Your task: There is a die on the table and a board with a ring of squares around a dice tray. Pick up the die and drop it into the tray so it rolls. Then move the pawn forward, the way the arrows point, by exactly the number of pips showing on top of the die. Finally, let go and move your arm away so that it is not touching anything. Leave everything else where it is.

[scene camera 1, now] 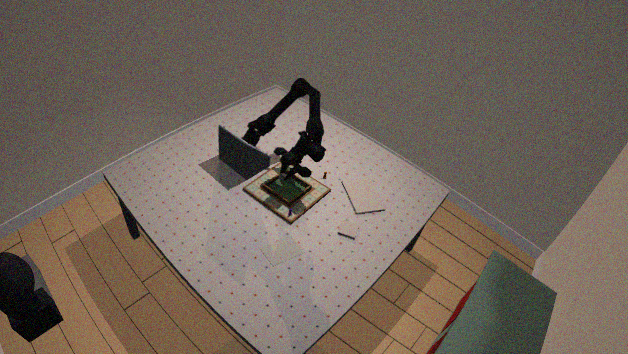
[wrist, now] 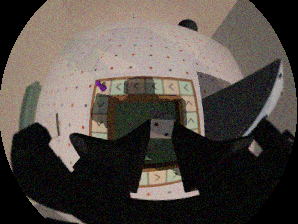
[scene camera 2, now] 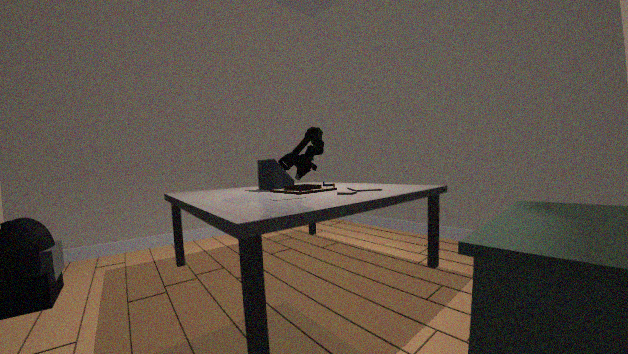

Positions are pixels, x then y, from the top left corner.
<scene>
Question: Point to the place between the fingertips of my gripper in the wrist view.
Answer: At 160, 123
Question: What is my gripper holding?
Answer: A grey die.
</scene>
